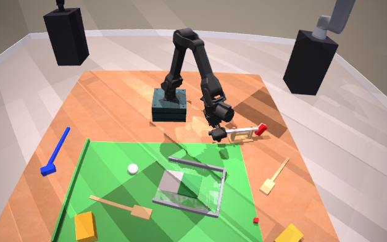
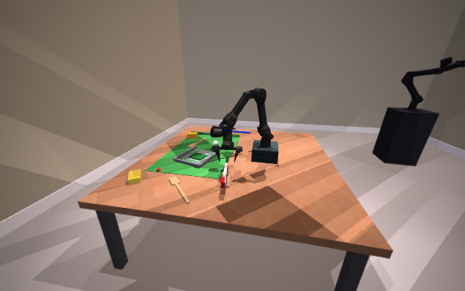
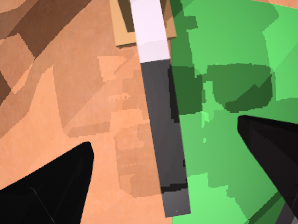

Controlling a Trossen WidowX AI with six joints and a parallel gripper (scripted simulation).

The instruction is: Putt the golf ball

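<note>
Now: gripper tip 20 mm past the red putter, 110 mm to the right of it and 10 mm below it. Round my gripper tip: white golf ball: 190 mm ahead, 360 mm to the right, 30 mm below; green mat: 260 mm ahead, 240 mm to the right, 50 mm below; wooden rack: 20 mm behind, 130 mm to the left, 20 mm below.
</note>
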